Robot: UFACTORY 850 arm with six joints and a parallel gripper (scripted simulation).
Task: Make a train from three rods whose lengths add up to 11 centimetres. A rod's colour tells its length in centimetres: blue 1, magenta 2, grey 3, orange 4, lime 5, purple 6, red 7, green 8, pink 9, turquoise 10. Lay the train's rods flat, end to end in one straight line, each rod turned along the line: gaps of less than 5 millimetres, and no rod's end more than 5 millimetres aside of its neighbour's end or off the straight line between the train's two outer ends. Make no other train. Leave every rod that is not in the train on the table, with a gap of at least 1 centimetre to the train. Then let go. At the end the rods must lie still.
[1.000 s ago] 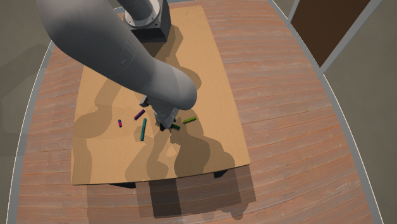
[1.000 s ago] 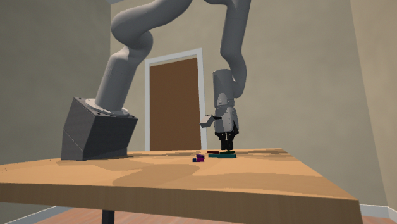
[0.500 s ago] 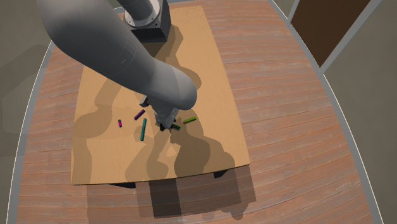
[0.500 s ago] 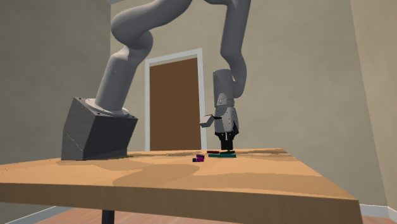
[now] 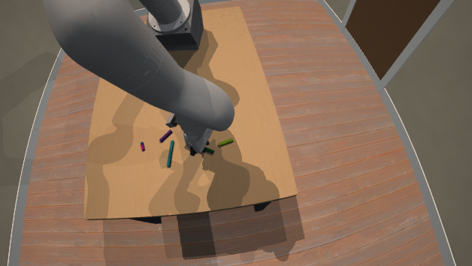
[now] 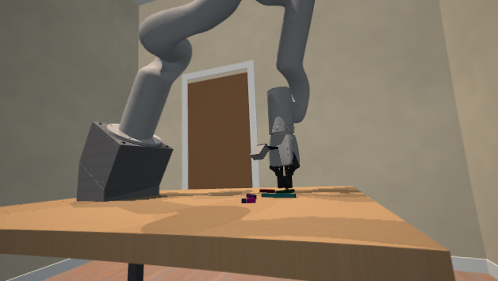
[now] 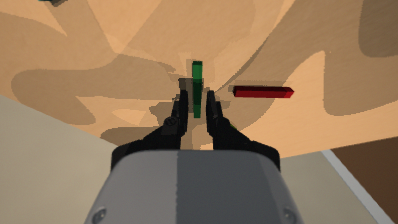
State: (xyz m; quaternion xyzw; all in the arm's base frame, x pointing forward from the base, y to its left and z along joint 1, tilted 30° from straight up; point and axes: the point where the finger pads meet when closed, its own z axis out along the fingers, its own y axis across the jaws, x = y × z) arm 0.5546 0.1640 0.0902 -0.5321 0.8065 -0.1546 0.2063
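Now: the green rod 3 cm below my hand. Also, from my hand: turquoise rod: 2 cm ahead, 12 cm to the right, 3 cm below; red rod: 8 cm behind, 3 cm to the left, 3 cm below; lime rod: 2 cm behind, 8 cm to the left, 3 cm below.
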